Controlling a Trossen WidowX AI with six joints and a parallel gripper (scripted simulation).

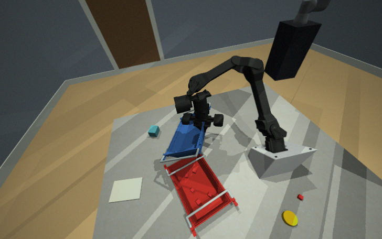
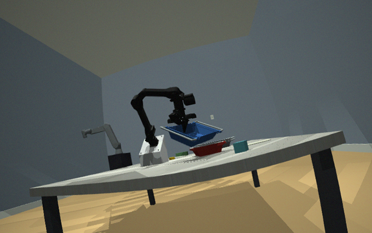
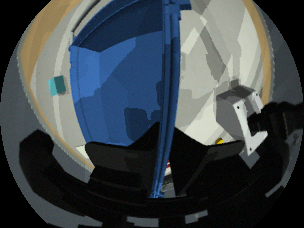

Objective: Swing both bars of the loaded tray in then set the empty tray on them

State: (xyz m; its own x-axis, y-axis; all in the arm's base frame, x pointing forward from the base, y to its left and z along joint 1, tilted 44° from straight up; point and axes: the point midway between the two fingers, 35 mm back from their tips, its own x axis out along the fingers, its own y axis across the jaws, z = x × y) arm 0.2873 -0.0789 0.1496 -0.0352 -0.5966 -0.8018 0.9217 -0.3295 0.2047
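The blue tray lies 8 cm ahead of my gripper tip and 3 cm to the right of it. Also, from my gripper tip: yellow disc: 38 cm to the left, 26 cm behind, 16 cm below; then green block: 72 cm to the left, 27 cm behind, 15 cm below; then teal cube: 30 cm ahead, 19 cm to the right, 14 cm below.
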